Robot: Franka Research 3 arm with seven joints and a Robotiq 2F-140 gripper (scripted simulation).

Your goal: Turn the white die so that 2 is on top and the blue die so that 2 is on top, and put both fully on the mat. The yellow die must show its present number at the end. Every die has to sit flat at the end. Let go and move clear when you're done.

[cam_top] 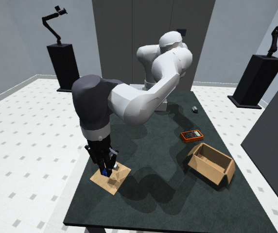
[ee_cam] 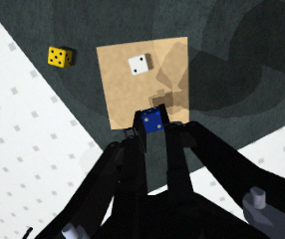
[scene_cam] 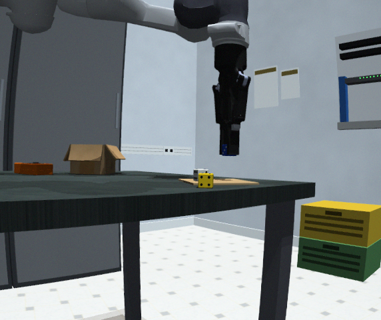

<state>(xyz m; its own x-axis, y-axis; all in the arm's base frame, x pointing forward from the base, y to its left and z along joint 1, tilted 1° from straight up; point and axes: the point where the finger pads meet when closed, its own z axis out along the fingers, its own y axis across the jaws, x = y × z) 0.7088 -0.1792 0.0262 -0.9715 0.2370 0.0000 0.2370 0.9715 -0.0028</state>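
Right now the tan mat is 3 cm behind my hand, 1 cm to the left of it and 9 cm below it. Also, from my hand: blue die (2 cm below); then yellow die (14 cm behind, 8 cm to the right, 8 cm below); then white die (7 cm behind, 2 cm to the left, 8 cm below).
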